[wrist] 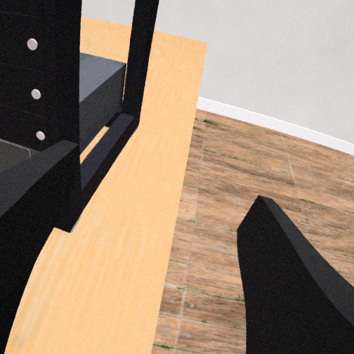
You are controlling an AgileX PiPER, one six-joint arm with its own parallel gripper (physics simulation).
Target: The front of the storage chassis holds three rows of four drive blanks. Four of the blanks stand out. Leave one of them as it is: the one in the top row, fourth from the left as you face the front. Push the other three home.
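Observation:
The dark front of the storage chassis (15, 75) fills the upper left, partly cut off by the view's edge. Several dark blanks show there as faint outlined panels, with three round light knobs (32, 44) (36, 94) (40, 135) one above another. Which rows and columns these are, and whether any stands out, I cannot tell. A grey-brown surface (11, 154) with a thin light outline shows below them, partly behind my left finger. My gripper (164, 190) is open with nothing between its fingers. Its left finger overlaps the chassis's near corner in the view; its right finger is over the floor beyond the table edge.
A black upright post (141, 55) and a low black rail (107, 147) stand at the chassis's side, with a grey box-like body (102, 82) behind. The light wooden table (135, 210) ends at a slanting right edge. Beyond are a wood-plank floor (220, 165) and a pale wall (275, 60).

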